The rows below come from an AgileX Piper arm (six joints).
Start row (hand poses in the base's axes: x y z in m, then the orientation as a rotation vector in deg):
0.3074, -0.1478, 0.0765, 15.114, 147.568, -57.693
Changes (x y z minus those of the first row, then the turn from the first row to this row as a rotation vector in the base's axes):
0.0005, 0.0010, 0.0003, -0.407, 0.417, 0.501
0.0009, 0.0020, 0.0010, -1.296, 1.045, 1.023
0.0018, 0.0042, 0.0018, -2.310, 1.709, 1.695
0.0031, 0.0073, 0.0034, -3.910, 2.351, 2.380
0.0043, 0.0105, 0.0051, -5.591, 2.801, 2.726
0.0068, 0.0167, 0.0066, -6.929, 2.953, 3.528
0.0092, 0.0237, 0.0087, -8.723, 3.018, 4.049
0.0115, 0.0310, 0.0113, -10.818, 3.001, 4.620
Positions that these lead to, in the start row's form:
0.3079, -0.1468, 0.0768, 14.166, 147.648, -58.188
0.3083, -0.1458, 0.0775, 12.966, 147.626, -59.363
0.3092, -0.1436, 0.0783, 11.516, 147.527, -60.651
0.3105, -0.1405, 0.0799, 9.898, 147.031, -62.654
0.3117, -0.1373, 0.0816, 8.788, 146.332, -64.798
0.3142, -0.1311, 0.0831, 7.311, 145.495, -66.211
0.3166, -0.1241, 0.0852, 6.123, 144.308, -68.240
0.3189, -0.1168, 0.0878, 4.830, 142.810, -70.558

